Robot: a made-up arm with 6 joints. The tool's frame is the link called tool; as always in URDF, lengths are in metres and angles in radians.
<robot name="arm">
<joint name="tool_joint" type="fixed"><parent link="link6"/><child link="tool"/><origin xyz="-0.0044 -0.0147 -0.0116" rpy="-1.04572 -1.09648 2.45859"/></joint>
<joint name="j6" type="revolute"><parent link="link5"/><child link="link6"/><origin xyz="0.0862 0.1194 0.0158" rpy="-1.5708 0 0"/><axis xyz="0 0 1"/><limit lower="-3.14" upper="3.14" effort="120" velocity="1.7"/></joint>
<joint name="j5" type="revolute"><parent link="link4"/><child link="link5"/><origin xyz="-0.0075 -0.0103 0.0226" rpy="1.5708 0 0"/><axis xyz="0 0 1"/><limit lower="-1.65" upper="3.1" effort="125" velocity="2"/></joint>
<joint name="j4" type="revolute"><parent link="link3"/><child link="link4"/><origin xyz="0.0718 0.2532 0.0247" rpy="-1.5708 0 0"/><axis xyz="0 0 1"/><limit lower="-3.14" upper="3.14" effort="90" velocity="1.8"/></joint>
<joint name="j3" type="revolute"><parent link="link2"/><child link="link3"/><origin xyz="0.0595 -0.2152 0.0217" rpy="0 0 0"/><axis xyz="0 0 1"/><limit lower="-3.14" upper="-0.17" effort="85" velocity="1.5"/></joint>
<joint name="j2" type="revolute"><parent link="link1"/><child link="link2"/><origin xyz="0.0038 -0.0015 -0.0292" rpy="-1.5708 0 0"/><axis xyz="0 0 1"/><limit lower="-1.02" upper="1.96" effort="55" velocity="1"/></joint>
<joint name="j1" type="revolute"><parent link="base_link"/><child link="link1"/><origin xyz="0.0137 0.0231 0.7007" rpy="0 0 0"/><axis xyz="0 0 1"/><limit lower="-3.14" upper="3.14" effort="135" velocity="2.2"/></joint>
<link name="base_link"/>
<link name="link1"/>
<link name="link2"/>
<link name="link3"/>
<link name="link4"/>
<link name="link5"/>
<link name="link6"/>
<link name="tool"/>
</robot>
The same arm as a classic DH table. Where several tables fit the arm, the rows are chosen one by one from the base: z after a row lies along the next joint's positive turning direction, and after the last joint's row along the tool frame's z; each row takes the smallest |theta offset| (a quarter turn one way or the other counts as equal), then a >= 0, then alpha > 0; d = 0 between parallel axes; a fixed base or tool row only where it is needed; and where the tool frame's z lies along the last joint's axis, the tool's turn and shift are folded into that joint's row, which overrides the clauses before.
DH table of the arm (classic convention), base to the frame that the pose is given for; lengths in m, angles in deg. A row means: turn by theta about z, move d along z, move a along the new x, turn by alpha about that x. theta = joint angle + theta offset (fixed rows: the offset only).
base (fixed): a 0.0269  alpha 0.00  d 0.0000  theta_offset 59.33
j1: a 0.0038  alpha -90.00  d 0.6715  theta_offset -59.33
j2: a 0.2233  alpha 0.00  d 0.0000  theta_offset -74.54
j3: a 0.0718  alpha -90.00  d 0.0449  theta_offset 74.54
j4: a -0.0075  alpha 90.00  d 0.2758  theta_offset 0.00
j5: a 0.0862  alpha -90.00  d 0.0261  theta_offset 0.00
j6: a -0.0013  alpha 76.76  d 0.1042  theta_offset -11.87
tool (fixed): a 0.0000  alpha 0.00  d 0.0157  theta_offset 113.95
Joint limits (deg, base to tool): -179.91..179.91 -58.44..112.30 -179.91..-9.74 -179.91..179.91 -94.54..177.62 -179.91..179.91

